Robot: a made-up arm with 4 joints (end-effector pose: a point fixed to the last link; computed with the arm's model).
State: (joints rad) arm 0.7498 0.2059 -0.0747 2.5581
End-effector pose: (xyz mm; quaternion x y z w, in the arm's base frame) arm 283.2 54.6 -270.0 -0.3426 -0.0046 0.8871 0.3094
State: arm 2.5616 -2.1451 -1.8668 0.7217
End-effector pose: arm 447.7 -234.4 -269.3 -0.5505 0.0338 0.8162 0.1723
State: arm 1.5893 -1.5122 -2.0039 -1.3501
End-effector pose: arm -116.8 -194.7 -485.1 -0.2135 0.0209 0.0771 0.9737
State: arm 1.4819 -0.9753 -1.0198 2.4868
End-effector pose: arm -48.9 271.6 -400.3 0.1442 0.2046 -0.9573 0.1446
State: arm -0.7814 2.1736 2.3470 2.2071
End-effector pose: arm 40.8 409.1 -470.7 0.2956 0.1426 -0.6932 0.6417
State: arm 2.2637 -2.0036 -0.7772 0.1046
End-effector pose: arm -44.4 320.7 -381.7 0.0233 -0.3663 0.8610 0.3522
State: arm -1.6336 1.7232 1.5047 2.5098
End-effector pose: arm -125.2 105.7 -491.1 -0.0395 -0.0142 -0.8535 0.5194
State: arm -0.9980 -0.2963 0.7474 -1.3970
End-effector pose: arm 112.8 202.6 -415.1 -0.0068 0.1557 -0.7176 0.6788
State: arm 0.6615 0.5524 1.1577 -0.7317
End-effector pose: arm 496.4 151.8 415.8 0.0248 -0.8037 -0.1488 0.5756
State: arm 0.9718 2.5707 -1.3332 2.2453
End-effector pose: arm -302.0 -63.5 -385.4 -0.1233 0.3732 -0.1303 0.9102
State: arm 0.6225 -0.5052 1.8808 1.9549
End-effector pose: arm 254.5 32.9 701.7 -0.6492 -0.6816 0.1696 0.2918
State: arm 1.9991 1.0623 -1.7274 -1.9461
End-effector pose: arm 218.0 181.7 -453.8 0.1787 0.0550 -0.9791 0.0799
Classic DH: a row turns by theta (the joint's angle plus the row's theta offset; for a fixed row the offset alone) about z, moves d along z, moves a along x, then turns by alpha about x. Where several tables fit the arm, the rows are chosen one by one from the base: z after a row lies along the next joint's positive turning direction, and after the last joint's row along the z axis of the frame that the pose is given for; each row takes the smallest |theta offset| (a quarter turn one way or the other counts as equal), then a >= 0, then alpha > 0; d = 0 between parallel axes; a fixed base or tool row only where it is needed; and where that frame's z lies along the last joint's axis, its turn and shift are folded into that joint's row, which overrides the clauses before.
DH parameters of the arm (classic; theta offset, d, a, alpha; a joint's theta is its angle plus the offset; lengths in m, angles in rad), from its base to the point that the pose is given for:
base (fixed): 0 0.0915 0 1.5708
joint 1: 1.5708 -0.0516 0.0259 -1.5708
joint 2: 0 -0.0054 0.111 1.5708
joint 3: -1.5708 -0.1178 0.0603 -1.5708
joint 4: 0.8402 0 0.0632 0
tool (fixed): -0.8402 -0.5853 0 0

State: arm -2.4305 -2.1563 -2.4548 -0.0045
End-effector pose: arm 263.9 -454.9 467.1 -0.8803 -0.3063 -0.0115 0.3620
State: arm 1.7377 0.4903 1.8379 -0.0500
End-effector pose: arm -358.9 367.7 581.0 0.2186 0.9531 -0.0174 0.2085
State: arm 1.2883 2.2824 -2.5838 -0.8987
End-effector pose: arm 284.2 387.8 -417.0 -0.1833 -0.3674 0.9091 0.0697
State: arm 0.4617 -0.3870 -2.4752 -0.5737
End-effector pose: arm -643.2 -11.1 370.2 -0.2158 0.8010 0.0350 0.5573
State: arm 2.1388 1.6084 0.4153 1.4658
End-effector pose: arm -35.1 -371.6 375.1 -0.7928 -0.1797 -0.2719 0.5150
